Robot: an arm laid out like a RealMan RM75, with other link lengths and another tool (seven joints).
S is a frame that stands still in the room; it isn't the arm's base.
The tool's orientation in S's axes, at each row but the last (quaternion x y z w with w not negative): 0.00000 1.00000 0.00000 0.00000; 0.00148 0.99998 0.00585 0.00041; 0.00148 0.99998 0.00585 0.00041; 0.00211 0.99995 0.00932 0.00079; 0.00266 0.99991 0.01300 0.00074; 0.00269 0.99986 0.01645 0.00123; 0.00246 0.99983 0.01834 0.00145
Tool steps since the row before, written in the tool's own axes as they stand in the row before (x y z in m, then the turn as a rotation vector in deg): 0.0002 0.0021 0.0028 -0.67 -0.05 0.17; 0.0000 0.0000 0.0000 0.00 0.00 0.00; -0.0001 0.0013 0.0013 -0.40 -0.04 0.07; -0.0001 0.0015 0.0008 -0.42 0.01 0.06; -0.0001 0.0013 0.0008 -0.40 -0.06 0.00; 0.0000 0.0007 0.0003 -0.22 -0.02 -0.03; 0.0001 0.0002 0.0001 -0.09 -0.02 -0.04
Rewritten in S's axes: -0.0002 0.0021 -0.0028 0.67 -0.05 -0.17; 0.0000 0.0000 0.0000 0.00 0.00 0.00; 0.0001 0.0013 -0.0013 0.40 -0.04 -0.07; 0.0001 0.0015 -0.0008 0.42 0.01 -0.06; 0.0001 0.0013 -0.0008 0.40 -0.06 0.00; 0.0000 0.0007 -0.0003 0.22 -0.02 0.03; -0.0001 0.0002 -0.0001 0.09 -0.02 0.04
